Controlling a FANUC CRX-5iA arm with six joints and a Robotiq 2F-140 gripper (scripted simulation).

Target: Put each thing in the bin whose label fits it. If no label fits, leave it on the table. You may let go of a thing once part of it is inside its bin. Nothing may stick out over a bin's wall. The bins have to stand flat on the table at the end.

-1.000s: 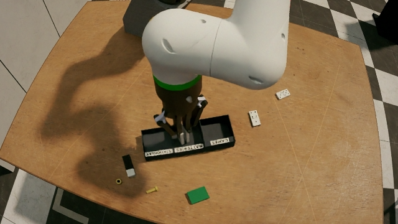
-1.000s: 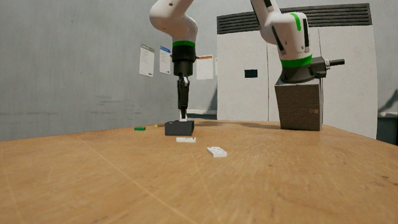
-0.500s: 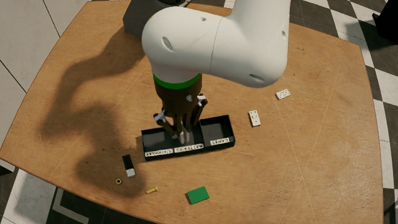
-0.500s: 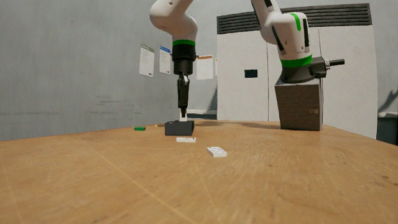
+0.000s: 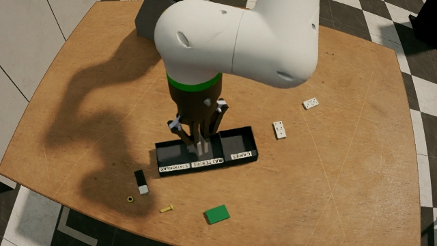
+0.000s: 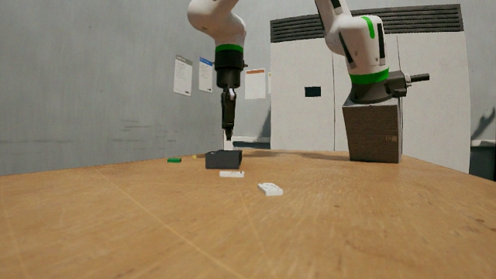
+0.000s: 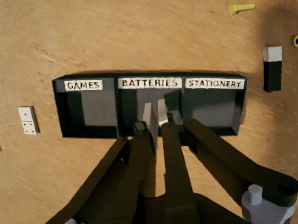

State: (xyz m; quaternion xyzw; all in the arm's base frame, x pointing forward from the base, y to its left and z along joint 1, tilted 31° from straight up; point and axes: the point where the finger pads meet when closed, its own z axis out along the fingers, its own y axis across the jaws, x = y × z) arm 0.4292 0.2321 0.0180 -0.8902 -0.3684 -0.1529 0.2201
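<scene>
My hand is 5 cm above the black three-part bin tray and 1 cm to the right of it. The rest, counted from my hand: yellow bolt: 17 cm ahead, 7 cm below, 3 cm to the right; white die-like block: 17 cm to the left, 14 cm behind, 7 cm below; flat green block: 14 cm ahead, 9 cm to the left, 7 cm below.
</scene>
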